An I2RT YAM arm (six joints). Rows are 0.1 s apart.
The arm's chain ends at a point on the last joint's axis. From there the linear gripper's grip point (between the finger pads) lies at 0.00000 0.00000 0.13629 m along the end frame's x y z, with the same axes.
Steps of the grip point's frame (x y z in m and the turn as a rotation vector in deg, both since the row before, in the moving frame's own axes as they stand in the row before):
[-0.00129, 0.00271, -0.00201, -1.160, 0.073, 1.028]
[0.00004, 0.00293, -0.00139, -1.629, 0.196, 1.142]
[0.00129, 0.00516, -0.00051, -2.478, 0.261, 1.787]
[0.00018, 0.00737, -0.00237, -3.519, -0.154, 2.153]
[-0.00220, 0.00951, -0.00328, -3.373, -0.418, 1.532]
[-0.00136, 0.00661, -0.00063, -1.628, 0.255, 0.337]
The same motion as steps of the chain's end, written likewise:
[-0.00144, -0.00005, -0.00198, -1.160, 0.073, 1.028]
[-0.00039, -0.00095, -0.00133, -1.629, 0.196, 1.142]
[0.00076, -0.00074, -0.00038, -2.478, 0.261, 1.787]
[0.00070, -0.00099, -0.00211, -3.519, -0.154, 2.153]
[-0.00110, 0.00151, -0.00304, -3.373, -0.418, 1.532]
[-0.00196, 0.00274, -0.00057, -1.628, 0.255, 0.337]

